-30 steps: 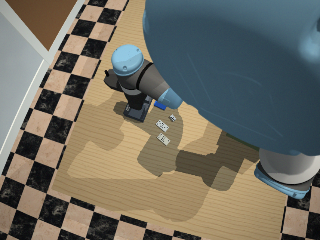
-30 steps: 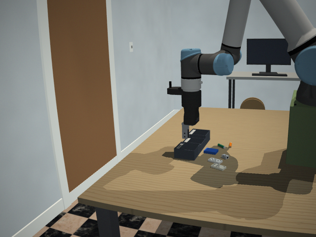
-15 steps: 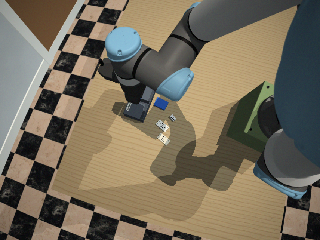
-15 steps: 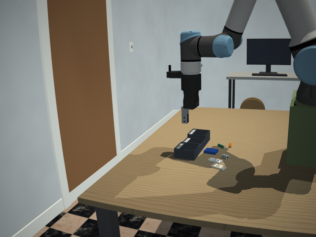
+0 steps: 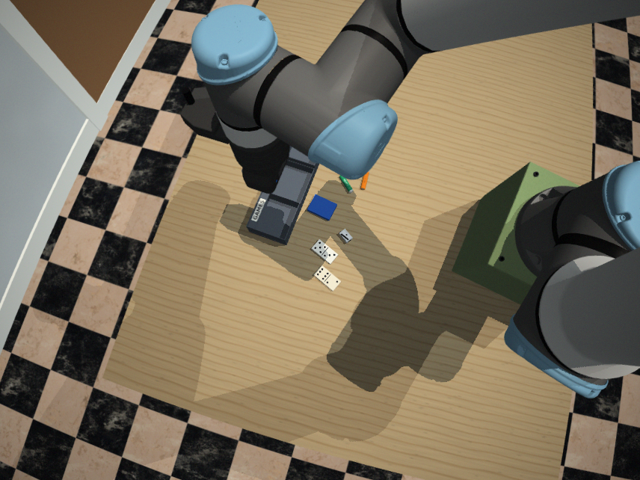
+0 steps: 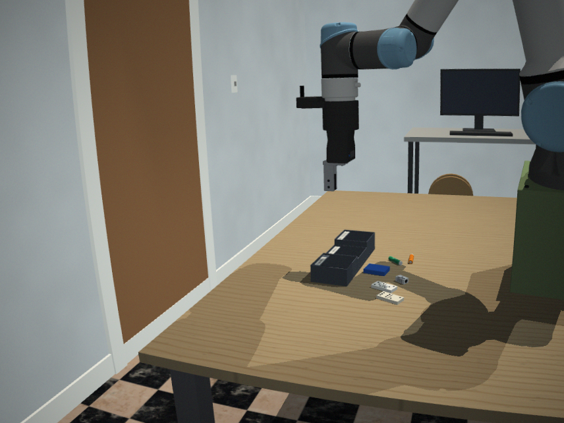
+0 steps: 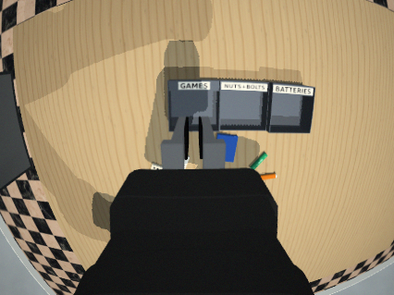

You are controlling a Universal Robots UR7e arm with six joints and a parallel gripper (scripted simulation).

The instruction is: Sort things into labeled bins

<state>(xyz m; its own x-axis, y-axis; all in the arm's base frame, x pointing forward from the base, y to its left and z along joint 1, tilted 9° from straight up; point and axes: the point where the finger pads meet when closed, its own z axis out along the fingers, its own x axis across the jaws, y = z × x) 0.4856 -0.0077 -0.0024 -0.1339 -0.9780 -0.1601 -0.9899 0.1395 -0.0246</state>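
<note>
Now: the green battery 14 cm behind my hand, 11 cm to the right of it and 21 cm below it. From my hand the other things lie so: grey metal piece: 16 cm behind, 1 cm to the left, 21 cm below; dark three-part bin: 2 cm behind, 8 cm to the right, 20 cm below; blue flat block: 10 cm behind, 5 cm to the right, 21 cm below.
</note>
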